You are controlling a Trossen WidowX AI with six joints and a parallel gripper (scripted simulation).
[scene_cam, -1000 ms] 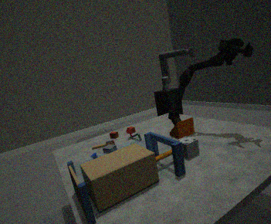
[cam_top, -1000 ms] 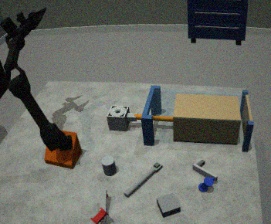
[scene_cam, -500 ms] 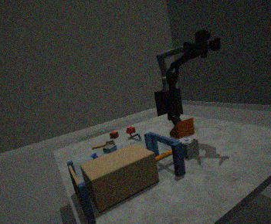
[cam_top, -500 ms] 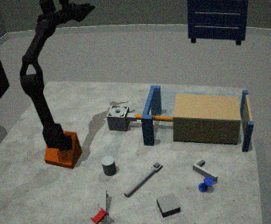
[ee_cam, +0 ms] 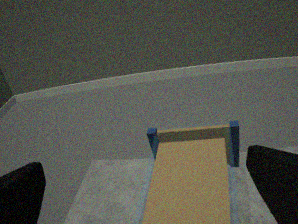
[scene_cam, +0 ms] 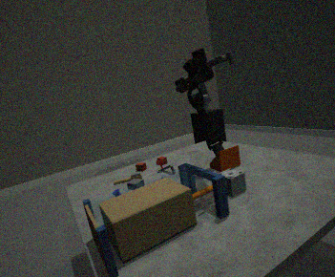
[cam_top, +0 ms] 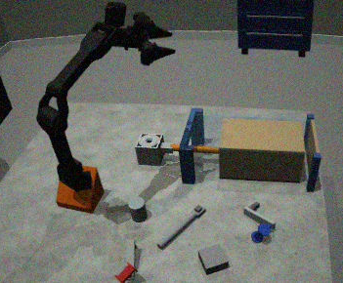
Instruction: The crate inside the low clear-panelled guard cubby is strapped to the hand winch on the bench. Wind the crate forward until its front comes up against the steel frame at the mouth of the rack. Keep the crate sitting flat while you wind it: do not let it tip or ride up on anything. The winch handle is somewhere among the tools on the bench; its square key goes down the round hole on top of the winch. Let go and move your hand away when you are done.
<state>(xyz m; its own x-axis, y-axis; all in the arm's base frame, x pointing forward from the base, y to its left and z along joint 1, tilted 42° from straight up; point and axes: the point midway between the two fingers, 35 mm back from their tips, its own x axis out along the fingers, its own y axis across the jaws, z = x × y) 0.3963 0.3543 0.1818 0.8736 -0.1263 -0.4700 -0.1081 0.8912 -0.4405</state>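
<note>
Right now the winch handle with red knob is 480 mm below my gripper tip, 460 mm to the right of it and 140 mm behind it. The rest, counted from my gripper tip: blue knob (480 mm below, 330 mm to the right, 260 mm ahead); grey block (500 mm below, 430 mm to the right, 100 mm ahead); grey winch (480 mm below, 160 mm behind, 60 mm to the left).
</note>
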